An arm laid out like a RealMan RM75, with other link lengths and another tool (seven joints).
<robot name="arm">
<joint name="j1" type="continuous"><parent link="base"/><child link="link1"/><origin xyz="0 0 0.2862" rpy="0 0 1.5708"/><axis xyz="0 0 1"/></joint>
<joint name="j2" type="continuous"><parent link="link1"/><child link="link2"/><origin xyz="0 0 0" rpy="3.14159 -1.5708 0"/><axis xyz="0 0 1"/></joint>
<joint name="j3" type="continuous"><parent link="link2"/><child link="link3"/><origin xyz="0.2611 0 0" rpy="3.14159 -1.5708 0"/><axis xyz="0 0 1"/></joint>
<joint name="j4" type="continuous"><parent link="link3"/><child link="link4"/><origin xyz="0 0 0" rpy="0 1.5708 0"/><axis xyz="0 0 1"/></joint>
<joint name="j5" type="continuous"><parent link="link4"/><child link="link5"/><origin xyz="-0.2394 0 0" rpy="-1.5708 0 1.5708"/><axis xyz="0 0 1"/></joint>
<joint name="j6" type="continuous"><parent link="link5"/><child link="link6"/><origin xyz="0 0 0" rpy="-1.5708 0 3.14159"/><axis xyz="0 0 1"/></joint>
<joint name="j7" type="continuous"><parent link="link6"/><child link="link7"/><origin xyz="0 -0.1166 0" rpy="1.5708 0 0"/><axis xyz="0 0 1"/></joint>
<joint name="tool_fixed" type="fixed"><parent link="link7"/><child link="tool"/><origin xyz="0.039 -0.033 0.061" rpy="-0.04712 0 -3.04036"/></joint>
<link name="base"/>
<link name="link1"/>
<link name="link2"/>
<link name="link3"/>
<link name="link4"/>
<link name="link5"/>
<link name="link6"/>
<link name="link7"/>
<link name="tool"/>
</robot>
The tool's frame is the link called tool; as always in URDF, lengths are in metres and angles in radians. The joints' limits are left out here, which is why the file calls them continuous.
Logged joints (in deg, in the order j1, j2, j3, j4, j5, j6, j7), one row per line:
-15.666, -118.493, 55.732, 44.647, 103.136, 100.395, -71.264
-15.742, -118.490, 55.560, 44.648, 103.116, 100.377, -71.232
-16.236, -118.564, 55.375, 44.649, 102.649, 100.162, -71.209
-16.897, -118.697, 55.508, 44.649, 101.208, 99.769, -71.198
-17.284, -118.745, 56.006, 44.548, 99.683, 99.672, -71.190
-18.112, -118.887, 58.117, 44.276, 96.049, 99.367, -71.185
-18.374, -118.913, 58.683, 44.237, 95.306, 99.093, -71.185
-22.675, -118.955, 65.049, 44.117, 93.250, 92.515, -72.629
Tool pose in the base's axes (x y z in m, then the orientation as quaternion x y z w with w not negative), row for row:
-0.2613, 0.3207, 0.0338, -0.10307, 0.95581, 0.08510, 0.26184
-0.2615, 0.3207, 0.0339, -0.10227, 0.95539, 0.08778, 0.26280
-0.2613, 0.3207, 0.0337, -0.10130, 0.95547, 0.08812, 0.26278
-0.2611, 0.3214, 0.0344, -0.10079, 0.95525, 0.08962, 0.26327
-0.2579, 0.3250, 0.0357, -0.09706, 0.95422, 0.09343, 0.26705
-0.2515, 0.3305, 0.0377, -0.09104, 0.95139, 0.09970, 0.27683
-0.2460, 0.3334, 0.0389, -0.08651, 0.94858, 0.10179, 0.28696
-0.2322, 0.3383, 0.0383, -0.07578, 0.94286, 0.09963, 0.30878
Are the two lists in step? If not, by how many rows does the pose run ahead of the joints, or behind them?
The pose runs 2 rows behind the joints: the pose in row i belongs to the joints in row i - 2.
